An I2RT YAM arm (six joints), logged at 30 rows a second.
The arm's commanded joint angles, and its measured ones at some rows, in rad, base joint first. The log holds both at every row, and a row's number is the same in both.
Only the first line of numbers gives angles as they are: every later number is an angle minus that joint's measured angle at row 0.
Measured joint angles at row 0:
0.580 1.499 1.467 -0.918 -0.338 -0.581
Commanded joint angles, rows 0 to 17:
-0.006 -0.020 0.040 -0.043 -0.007 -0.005
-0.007 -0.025 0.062 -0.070 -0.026 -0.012
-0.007 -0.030 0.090 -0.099 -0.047 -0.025
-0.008 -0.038 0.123 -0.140 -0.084 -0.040
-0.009 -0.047 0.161 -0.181 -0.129 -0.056
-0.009 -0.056 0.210 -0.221 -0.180 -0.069
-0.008 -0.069 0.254 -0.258 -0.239 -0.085
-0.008 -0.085 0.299 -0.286 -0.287 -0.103
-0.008 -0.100 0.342 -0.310 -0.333 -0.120
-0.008 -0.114 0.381 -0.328 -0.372 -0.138
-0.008 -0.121 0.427 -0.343 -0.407 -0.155
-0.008 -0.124 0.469 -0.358 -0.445 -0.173
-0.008 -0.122 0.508 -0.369 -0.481 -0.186
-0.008 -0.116 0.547 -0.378 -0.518 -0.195
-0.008 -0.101 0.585 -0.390 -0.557 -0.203
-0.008 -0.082 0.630 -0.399 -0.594 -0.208
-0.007 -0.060 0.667 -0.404 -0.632 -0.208
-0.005 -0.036 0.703 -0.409 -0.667 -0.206
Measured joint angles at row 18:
-0.003 -0.112 0.595 -0.323 -0.456 -0.162
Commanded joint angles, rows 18 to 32:
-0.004 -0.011 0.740 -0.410 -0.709 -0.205
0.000 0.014 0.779 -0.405 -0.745 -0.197
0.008 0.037 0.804 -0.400 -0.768 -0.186
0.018 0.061 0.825 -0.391 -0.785 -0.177
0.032 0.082 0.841 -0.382 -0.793 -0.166
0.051 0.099 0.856 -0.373 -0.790 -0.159
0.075 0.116 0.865 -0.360 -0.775 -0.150
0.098 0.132 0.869 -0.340 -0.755 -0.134
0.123 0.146 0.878 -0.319 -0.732 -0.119
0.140 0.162 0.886 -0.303 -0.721 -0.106
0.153 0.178 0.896 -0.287 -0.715 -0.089
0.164 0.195 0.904 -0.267 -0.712 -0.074
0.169 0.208 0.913 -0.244 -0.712 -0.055
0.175 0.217 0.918 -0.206 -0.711 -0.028
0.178 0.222 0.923 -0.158 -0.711 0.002
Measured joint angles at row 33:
0.155 0.222 0.858 -0.301 -0.710 -0.103
